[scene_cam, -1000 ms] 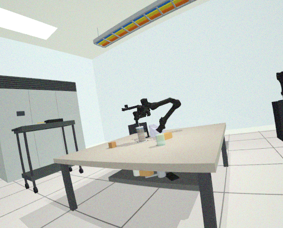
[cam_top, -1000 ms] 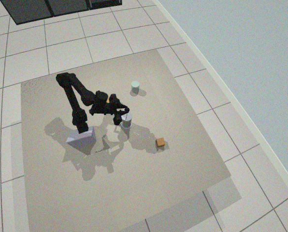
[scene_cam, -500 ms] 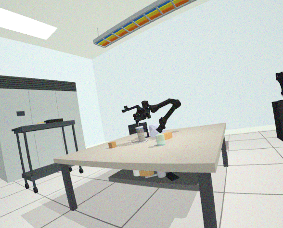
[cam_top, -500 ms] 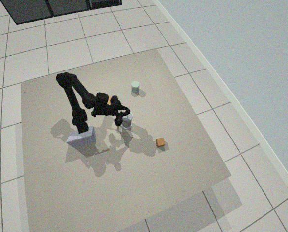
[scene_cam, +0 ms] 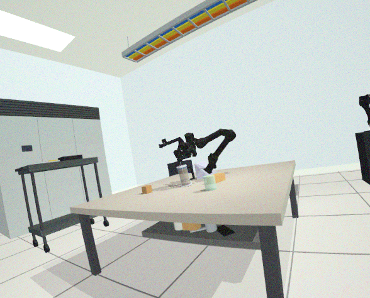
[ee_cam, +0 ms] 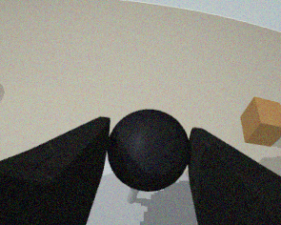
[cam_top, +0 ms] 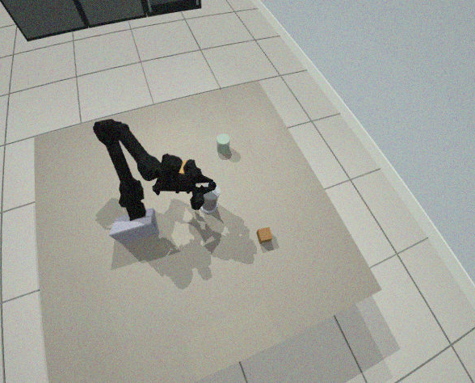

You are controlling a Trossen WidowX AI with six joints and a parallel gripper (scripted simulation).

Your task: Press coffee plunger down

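The coffee press lies 3 cm behind my gripper tip, 2 cm to the left of it and 9 cm below it. Round my gripper tip: pale green cup 15 cm ahead, 27 cm to the left, 15 cm below; then orange cube 14 cm ahead, 22 cm to the right, 17 cm below.
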